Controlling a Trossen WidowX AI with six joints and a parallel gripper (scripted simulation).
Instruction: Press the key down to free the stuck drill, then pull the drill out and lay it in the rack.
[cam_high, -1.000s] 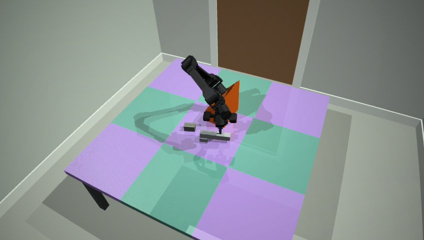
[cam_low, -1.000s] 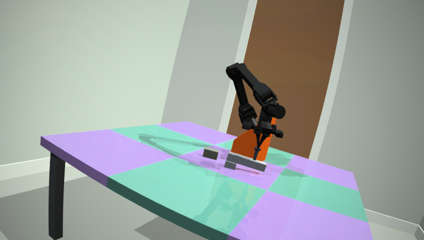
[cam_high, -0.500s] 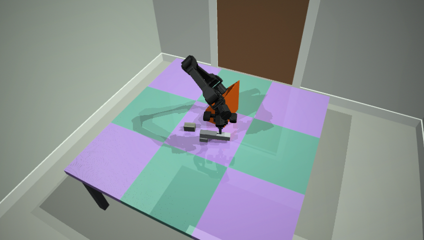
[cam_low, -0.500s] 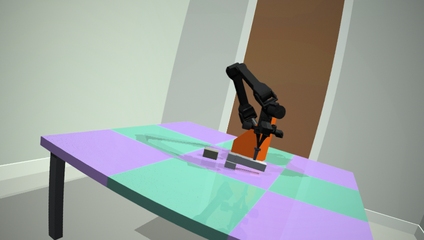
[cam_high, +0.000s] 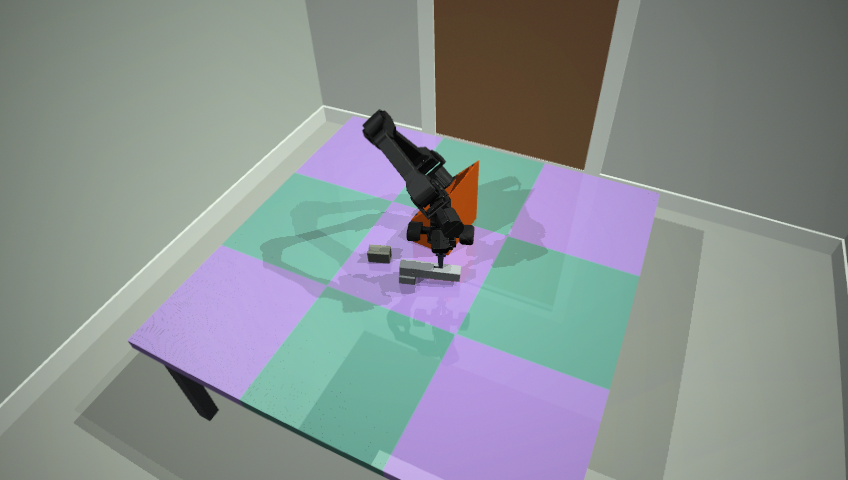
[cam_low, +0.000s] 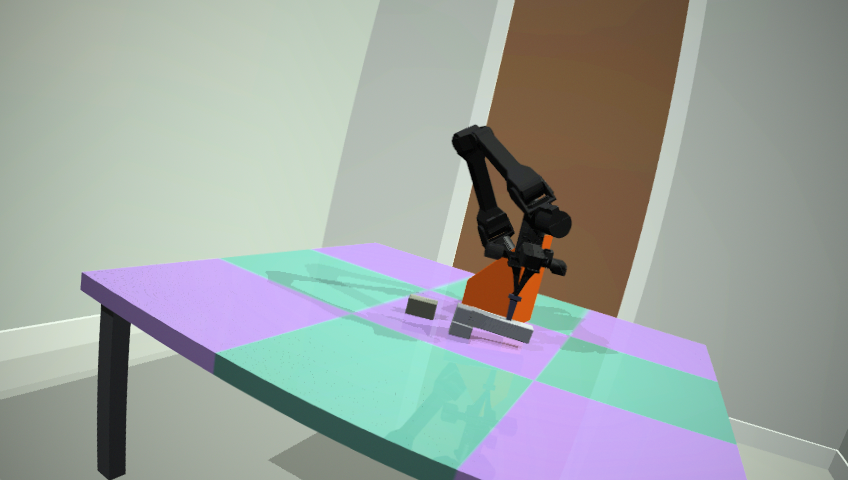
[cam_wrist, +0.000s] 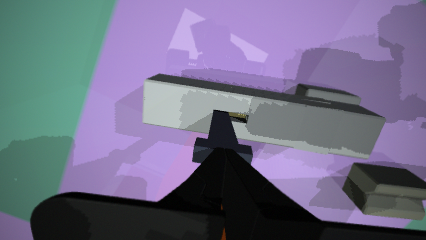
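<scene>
Now: the dark t-shaped pin 3 cm below my gripper tip. Round my gripper tip: grey housing block: 1 cm ahead, 4 cm to the right, 8 cm below; olive-grey block: 2 cm behind, 22 cm to the right, 10 cm below; drill: 2 cm ahead, 6 cm to the right, 7 cm below.
</scene>
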